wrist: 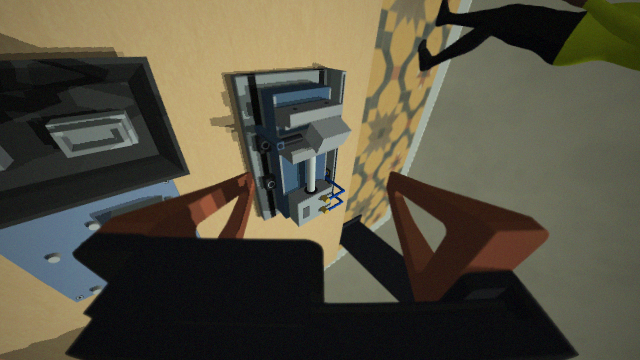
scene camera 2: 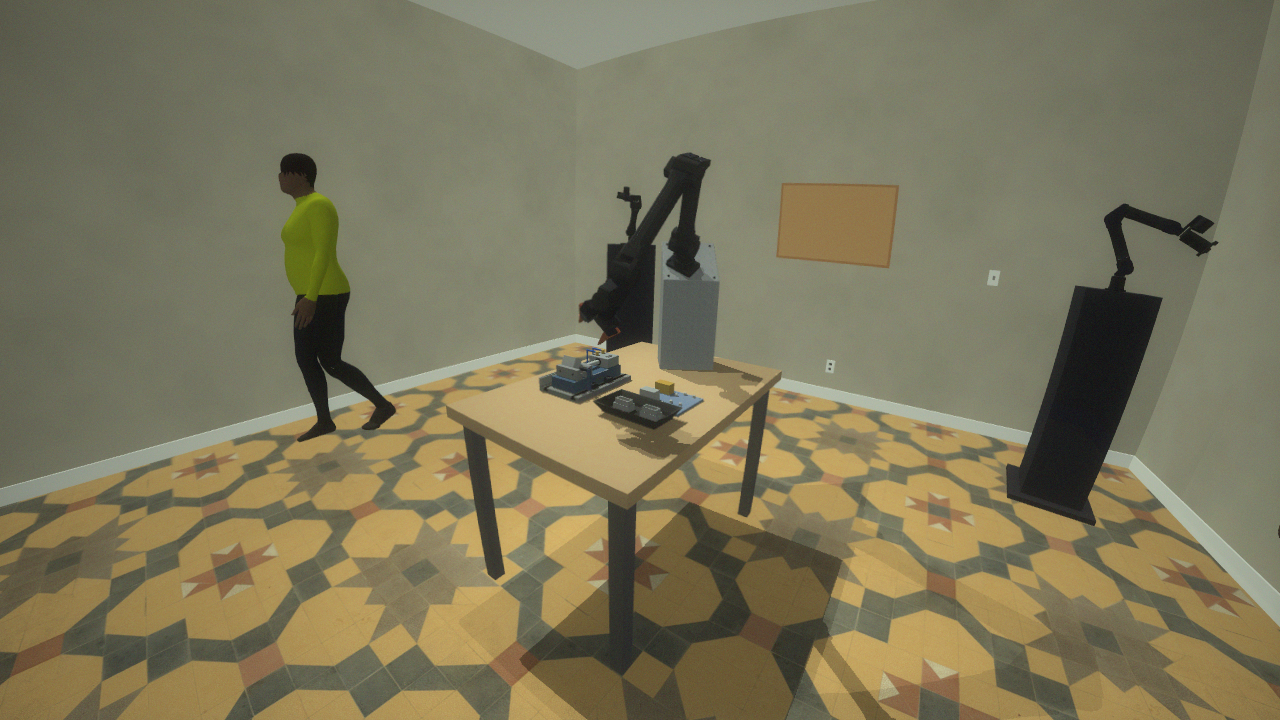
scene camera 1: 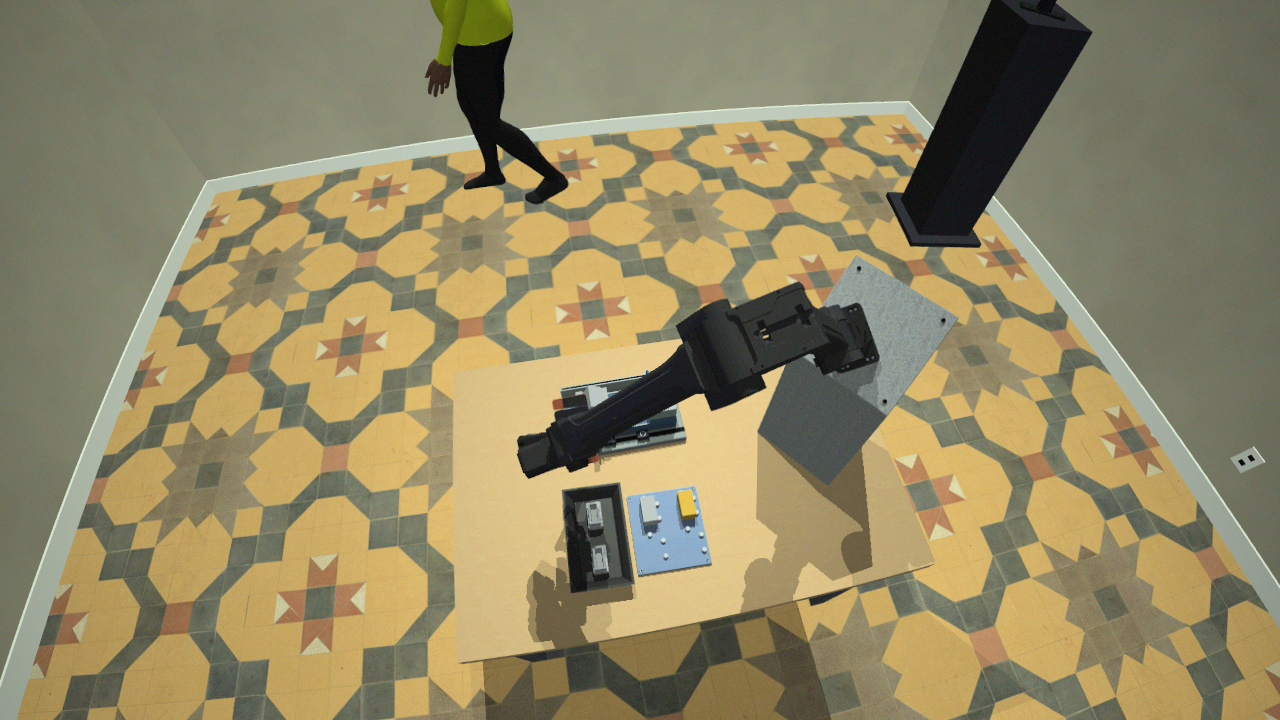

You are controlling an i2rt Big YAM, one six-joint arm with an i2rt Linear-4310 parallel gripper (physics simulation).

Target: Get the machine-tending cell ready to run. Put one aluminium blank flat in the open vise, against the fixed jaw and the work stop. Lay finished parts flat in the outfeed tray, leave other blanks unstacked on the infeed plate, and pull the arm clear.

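Places are measured from the arm's base along level axes (x ahead, y left, z up), in metres.
Pixels of known places: gripper, fingertip midpoint: (wrist: 320, 179) (scene camera 2: 589, 333); arm's base, origin of the base link: (scene camera 2: 682, 265) (scene camera 1: 849, 338).
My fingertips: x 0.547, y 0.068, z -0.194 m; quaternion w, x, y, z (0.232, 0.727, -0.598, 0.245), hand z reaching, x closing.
For each thing: its top centre in the pictures, then the offset to it from my fingertips. Level surfaces: height alone.
- vise, middle of its top: (wrist: 320, 170) (scene camera 1: 621, 399) (scene camera 2: 586, 359) dx -0.094, dy -0.134, dz -0.136 m
- blue infeed plate, middle of its top: (wrist: 120, 241) (scene camera 1: 668, 528) (scene camera 2: 666, 399) dx -0.197, dy +0.167, dz -0.227 m
- yellow block, middle of its top: (scene camera 1: 687, 502) (scene camera 2: 664, 382) dx -0.243, dy +0.117, dz -0.191 m
- table, its level: dz -0.236 m
The vise (scene camera 1: 641, 435) (scene camera 2: 586, 377) (wrist: 292, 172) has a grey blank (wrist: 327, 134) at its jaws; in the wrist view it looks turned askew and tilted, overhanging the side. Its seating against the stop cannot be told. My gripper (scene camera 1: 575, 431) (scene camera 2: 594, 325) (wrist: 320, 179) is open and empty, above the vise and apart from it. Two grey finished parts (scene camera 1: 595, 514) (scene camera 1: 599, 559) (scene camera 2: 623, 403) (scene camera 2: 650, 411) lie apart in the black outfeed tray (scene camera 1: 625, 537) (wrist: 150, 100). The blue infeed plate (scene camera 1: 684, 550) (wrist: 30, 260) holds a grey blank (scene camera 1: 649, 510) (scene camera 2: 649, 393) and a yellow block (scene camera 1: 686, 504) (scene camera 2: 664, 386), unstacked.
Blue hoses (wrist: 337, 190) stick out by the vise cylinder. The grey arm pedestal (scene camera 1: 821, 420) (scene camera 2: 688, 322) stands at the table (scene camera 1: 501, 573) (scene camera 2: 528, 438). A person in a lime top (scene camera 1: 487, 22) (scene camera 2: 313, 241) is beyond the table. Black columns (scene camera 1: 975, 125) (scene camera 2: 1087, 385) stand farther off.
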